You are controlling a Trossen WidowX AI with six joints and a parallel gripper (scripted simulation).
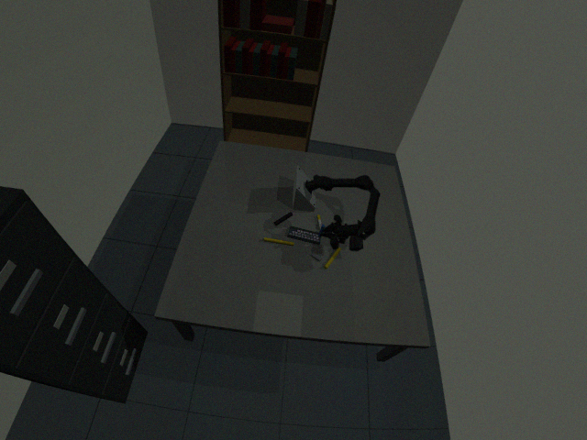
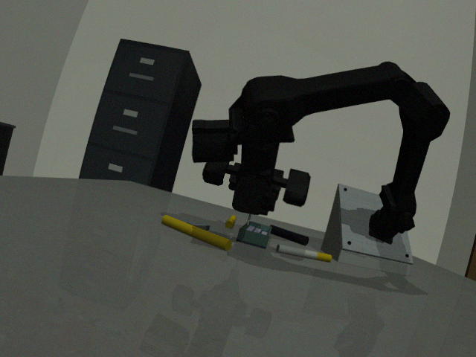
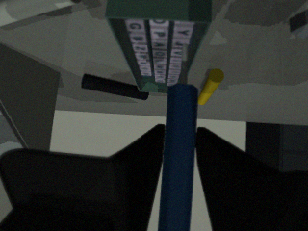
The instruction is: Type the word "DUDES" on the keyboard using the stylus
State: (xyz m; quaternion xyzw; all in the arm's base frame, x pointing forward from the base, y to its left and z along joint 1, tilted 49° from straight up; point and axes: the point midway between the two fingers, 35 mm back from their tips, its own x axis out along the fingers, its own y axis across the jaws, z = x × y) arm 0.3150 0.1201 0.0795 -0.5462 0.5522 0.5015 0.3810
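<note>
The long yellow cylinder is 90 mm to the left of my gripper tip, 80 mm below it and 80 mm ahead of it. Also, from my gripper tip: blue stylus 10 mm below; then black cylinder 210 mm to the right, 100 mm behind, 80 mm below; then stylus tip 50 mm below.
</note>
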